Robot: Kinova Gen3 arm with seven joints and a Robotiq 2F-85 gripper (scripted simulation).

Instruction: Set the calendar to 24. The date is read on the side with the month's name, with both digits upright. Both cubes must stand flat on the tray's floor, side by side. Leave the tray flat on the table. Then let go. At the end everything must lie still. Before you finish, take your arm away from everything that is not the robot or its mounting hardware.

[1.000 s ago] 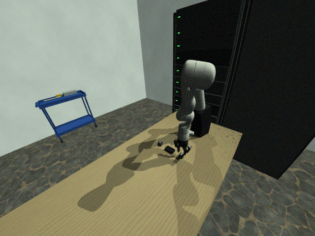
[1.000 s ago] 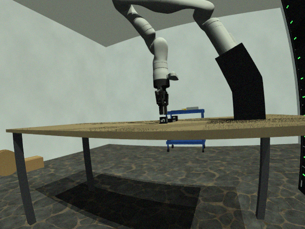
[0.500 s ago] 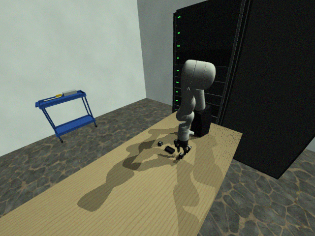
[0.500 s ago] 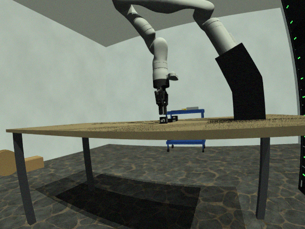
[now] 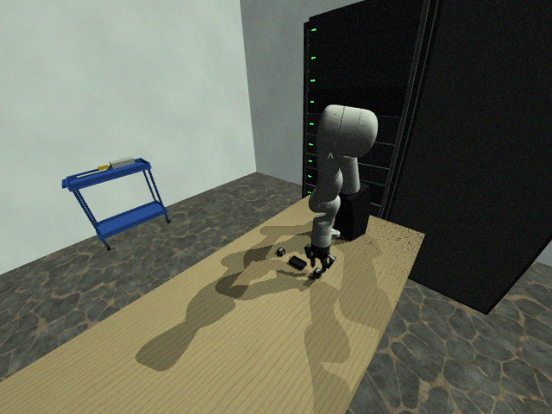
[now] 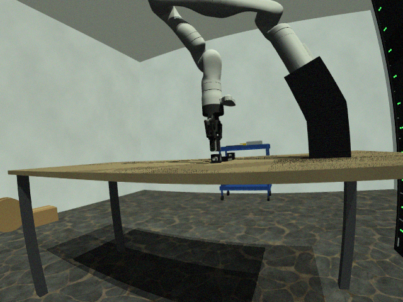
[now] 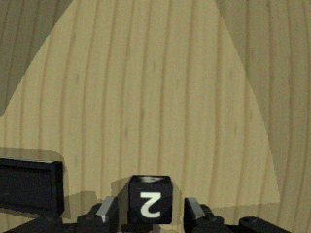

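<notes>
Right now the black date cube is 4 cm below my hand. Also, from my hand: black tray 11 cm to the right, 5 cm below, 2 cm behind; then black cube 21 cm to the right, 4 cm below, 4 cm behind.
</notes>
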